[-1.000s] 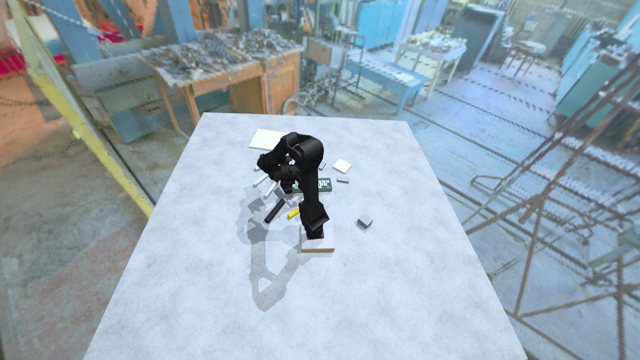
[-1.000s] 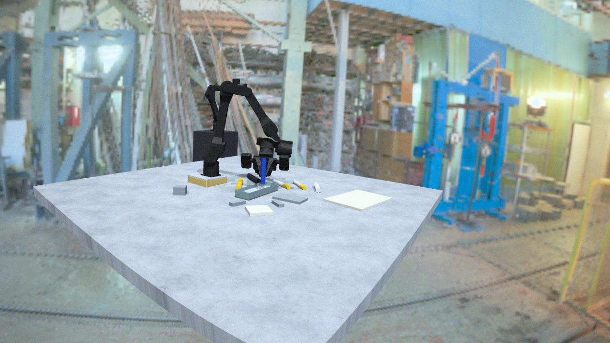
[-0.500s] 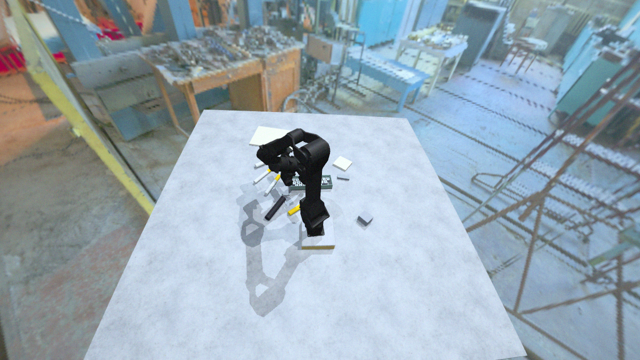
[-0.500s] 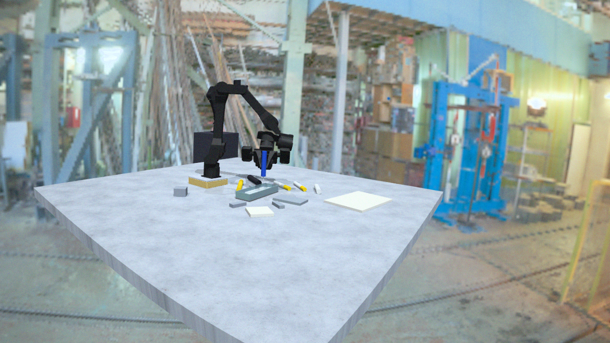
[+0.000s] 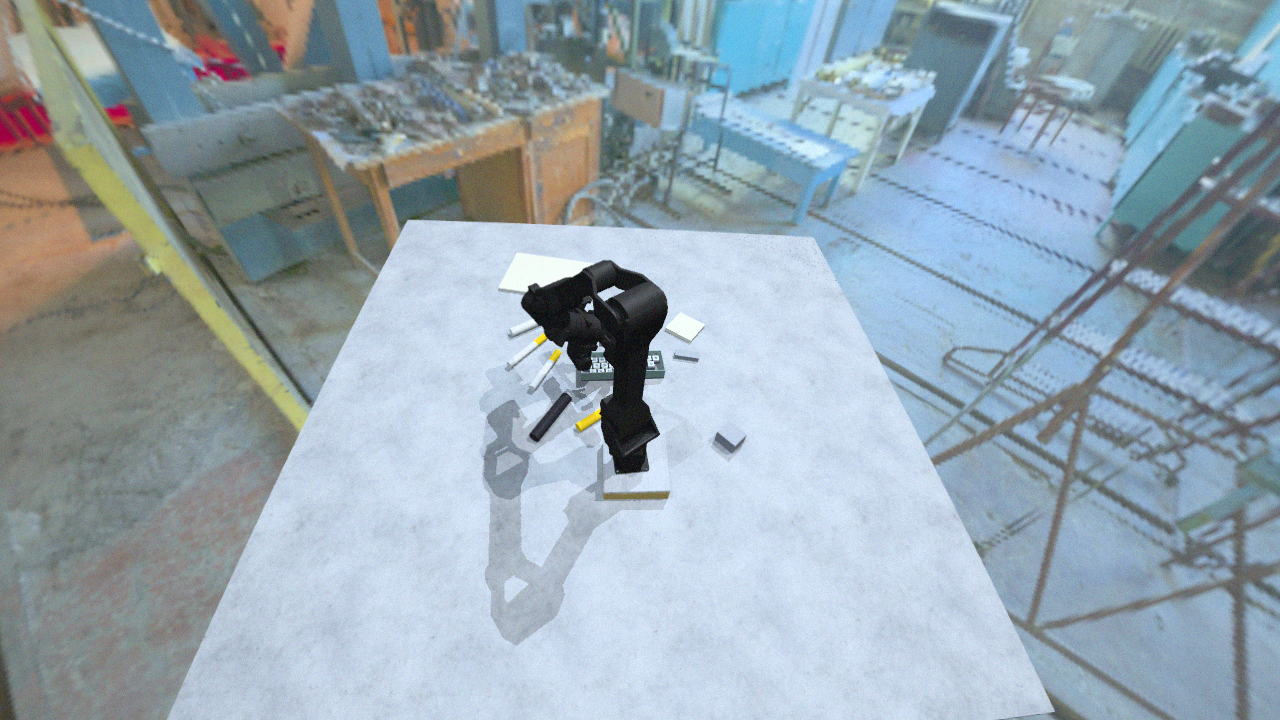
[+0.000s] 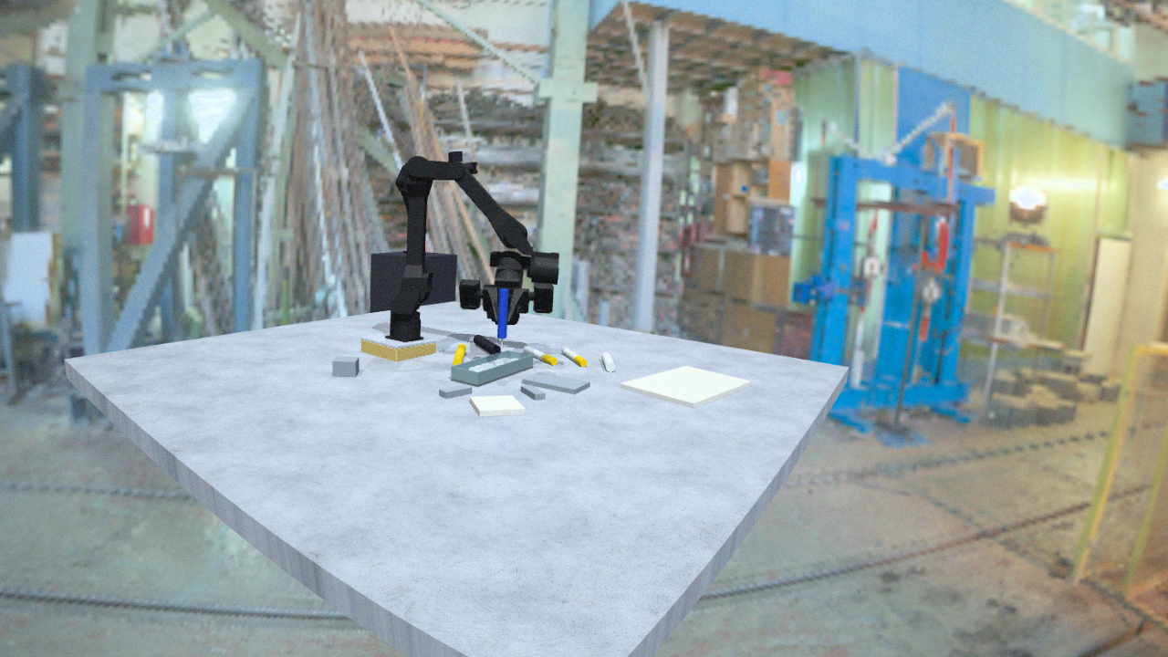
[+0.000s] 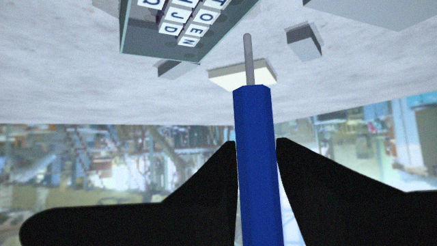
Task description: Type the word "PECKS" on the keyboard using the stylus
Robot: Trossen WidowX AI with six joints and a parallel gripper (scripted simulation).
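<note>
My gripper tip is now 140 mm past the yellow marker, 50 mm to the right of it and 90 mm above it. Round my gripper tip: grey slab (110 mm ahead, 20 mm to the left, 100 mm below); grey stylus tip (50 mm below); blue stylus (10 mm below).
</note>
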